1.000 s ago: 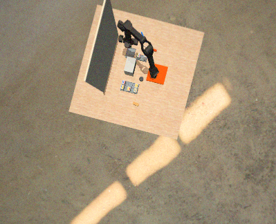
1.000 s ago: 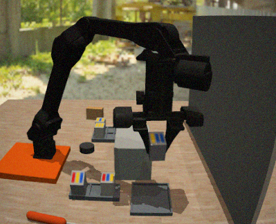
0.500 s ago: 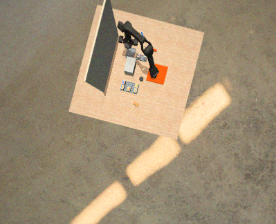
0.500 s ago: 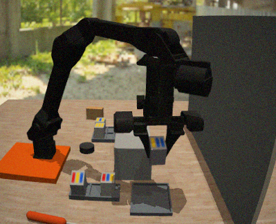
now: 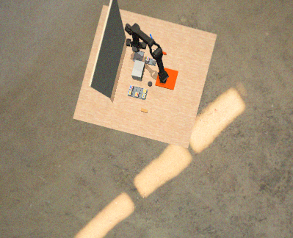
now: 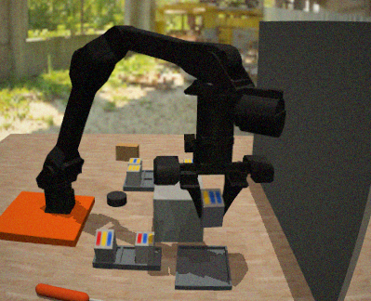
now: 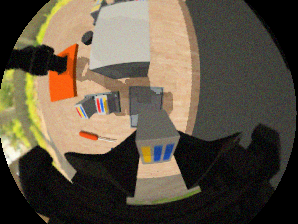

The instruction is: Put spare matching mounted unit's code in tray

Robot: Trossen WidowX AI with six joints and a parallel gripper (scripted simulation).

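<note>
My gripper tip is 110 mm above the dark tray, 10 mm to the right of it and 10 mm past it. From my gripper tip the other things lie so: rack (150 mm behind, 110 mm below, 30 mm to the left); grey mounted unit (190 mm to the left, 70 mm below, 50 mm behind); spare block (190 mm behind, 70 mm below, 20 mm to the left).
</note>
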